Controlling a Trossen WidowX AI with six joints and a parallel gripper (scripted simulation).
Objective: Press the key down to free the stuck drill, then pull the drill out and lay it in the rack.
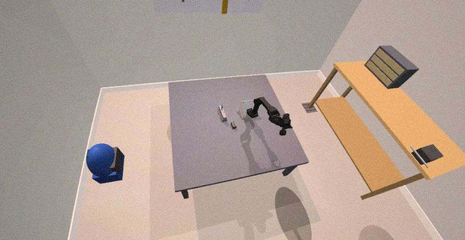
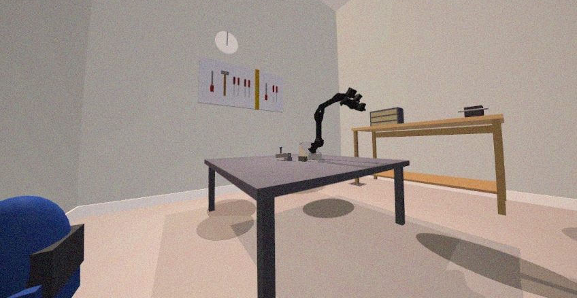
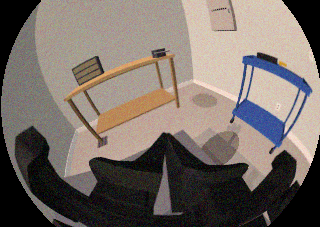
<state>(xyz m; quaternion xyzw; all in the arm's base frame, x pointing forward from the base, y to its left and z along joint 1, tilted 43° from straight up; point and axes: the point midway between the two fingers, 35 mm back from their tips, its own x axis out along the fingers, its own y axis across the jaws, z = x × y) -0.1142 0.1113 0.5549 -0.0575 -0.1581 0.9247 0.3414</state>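
The drill is 55 cm to the right of my gripper tip, 38 cm ahead of it and 36 cm below it.
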